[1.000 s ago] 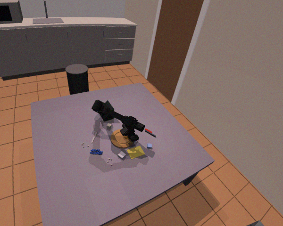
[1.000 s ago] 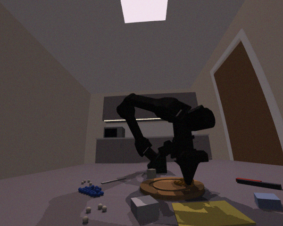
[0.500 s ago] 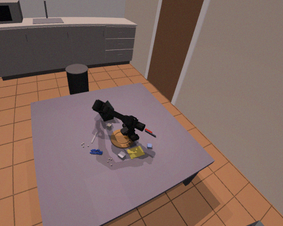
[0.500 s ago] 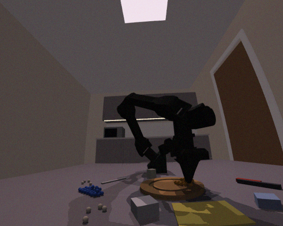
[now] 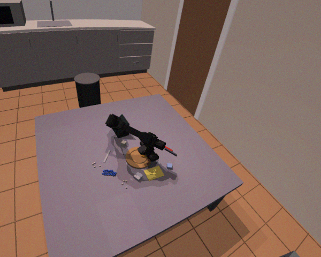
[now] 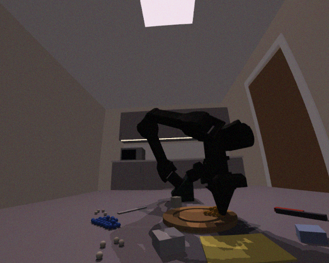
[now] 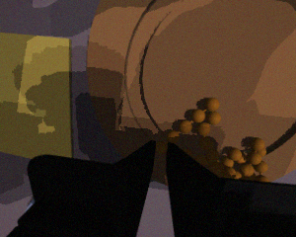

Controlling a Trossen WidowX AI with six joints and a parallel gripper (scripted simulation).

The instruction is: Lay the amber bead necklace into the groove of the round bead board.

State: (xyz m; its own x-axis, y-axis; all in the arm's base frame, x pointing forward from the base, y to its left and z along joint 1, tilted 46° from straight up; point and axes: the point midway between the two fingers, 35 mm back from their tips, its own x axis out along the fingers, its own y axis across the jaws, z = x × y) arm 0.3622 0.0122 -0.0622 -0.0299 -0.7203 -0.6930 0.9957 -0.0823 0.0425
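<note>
Right now my gripper tip is 40 mm past the round wooden bead board, 50 mm to the left of it and 10 mm above it. Also, from my gripper tip: blue block 140 mm ahead, 100 mm to the left, 10 mm below; then grey block 100 mm ahead, 140 mm to the right, 10 mm below; then yellow pad 130 mm ahead, 30 mm to the right, 20 mm below.
</note>
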